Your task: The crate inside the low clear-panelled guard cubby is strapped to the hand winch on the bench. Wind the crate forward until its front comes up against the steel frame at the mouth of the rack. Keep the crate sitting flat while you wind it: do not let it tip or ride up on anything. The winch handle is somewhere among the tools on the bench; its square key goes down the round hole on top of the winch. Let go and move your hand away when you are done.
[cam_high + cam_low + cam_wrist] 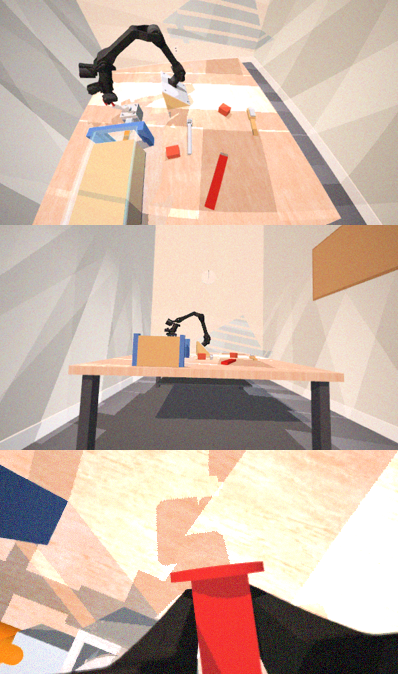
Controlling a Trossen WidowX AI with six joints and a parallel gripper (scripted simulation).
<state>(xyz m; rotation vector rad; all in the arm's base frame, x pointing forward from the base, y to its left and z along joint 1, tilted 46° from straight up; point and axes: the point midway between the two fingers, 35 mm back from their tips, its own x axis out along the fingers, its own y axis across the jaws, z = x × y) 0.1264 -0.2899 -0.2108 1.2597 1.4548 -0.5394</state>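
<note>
My gripper tip is now 5 cm to the right of the grey crank arm, 3 cm above it and 1 cm short of it. Also, from my gripper tip: blue steel frame: 19 cm ahead, 10 cm to the left, 3 cm below; then grey winch: 10 cm to the left, 10 cm below, 2 cm ahead; then red grip: 1 cm to the left, 1 cm behind.
</note>
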